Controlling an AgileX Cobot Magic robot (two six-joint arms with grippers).
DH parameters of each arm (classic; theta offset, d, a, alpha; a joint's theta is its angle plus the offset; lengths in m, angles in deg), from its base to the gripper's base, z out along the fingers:
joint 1: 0 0.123 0 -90
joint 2: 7.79 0 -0.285 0
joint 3: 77.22 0 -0.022 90
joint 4: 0 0.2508 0 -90
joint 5: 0 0 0.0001 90
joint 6: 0 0.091 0 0
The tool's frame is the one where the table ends.
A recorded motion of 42 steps. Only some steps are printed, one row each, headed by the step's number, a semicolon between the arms.
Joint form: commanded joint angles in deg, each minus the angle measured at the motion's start. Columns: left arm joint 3, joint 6, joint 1, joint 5, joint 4, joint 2; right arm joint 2, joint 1, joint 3, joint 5, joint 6, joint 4.
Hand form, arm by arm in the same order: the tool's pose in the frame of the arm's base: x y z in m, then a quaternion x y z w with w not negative. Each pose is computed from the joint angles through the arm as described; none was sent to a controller.
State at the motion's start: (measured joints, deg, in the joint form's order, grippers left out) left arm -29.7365 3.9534 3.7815 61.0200 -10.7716 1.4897; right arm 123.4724 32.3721 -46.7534 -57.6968 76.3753 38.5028
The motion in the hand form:
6: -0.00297 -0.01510 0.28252 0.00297 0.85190 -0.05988 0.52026; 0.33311 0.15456 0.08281 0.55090 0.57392 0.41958 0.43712
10: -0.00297 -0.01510 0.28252 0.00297 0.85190 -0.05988 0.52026; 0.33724 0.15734 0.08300 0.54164 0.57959 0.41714 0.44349
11: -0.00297 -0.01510 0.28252 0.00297 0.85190 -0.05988 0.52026; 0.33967 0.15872 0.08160 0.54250 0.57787 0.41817 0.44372
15: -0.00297 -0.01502 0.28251 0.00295 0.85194 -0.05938 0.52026; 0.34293 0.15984 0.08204 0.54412 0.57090 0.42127 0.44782
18: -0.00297 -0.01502 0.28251 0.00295 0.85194 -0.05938 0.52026; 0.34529 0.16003 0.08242 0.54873 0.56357 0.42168 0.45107
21: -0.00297 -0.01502 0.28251 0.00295 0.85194 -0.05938 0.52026; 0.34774 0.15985 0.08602 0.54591 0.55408 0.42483 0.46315
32: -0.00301 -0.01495 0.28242 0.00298 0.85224 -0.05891 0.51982; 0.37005 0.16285 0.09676 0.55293 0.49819 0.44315 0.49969
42: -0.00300 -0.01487 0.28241 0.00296 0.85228 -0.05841 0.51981; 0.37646 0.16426 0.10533 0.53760 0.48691 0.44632 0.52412
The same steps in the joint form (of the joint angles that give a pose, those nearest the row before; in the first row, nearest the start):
6: 0.23 -0.23 0.00 -0.11 0.00 -0.23; 0.00 -0.17 -0.63 -1.26 -0.34 -1.66
10: 0.23 -0.23 0.00 -0.11 0.00 -0.23; 0.51 -0.17 -1.83 -1.09 -2.06 -1.72
11: 0.23 -0.23 0.00 -0.11 0.00 -0.23; 1.09 -0.17 -2.58 -1.09 -2.01 -1.60
15: 0.23 -0.23 0.00 -0.11 0.06 -0.23; 1.55 -0.17 -3.50 -1.55 -2.01 -1.09
18: 0.23 -0.23 0.00 -0.11 0.06 -0.23; 1.83 -0.17 -4.18 -1.78 -2.06 -0.17
21: 0.23 -0.23 0.00 -0.11 0.06 -0.23; 1.83 -0.17 -4.75 -3.09 -2.75 0.57
32: 0.23 -0.23 0.00 -0.06 0.12 -0.23; 3.90 -0.69 -10.94 -6.70 -3.84 4.35
42: 0.23 -0.23 0.00 -0.06 0.17 -0.23; 4.01 -0.80 -12.78 -8.77 -6.30 4.76

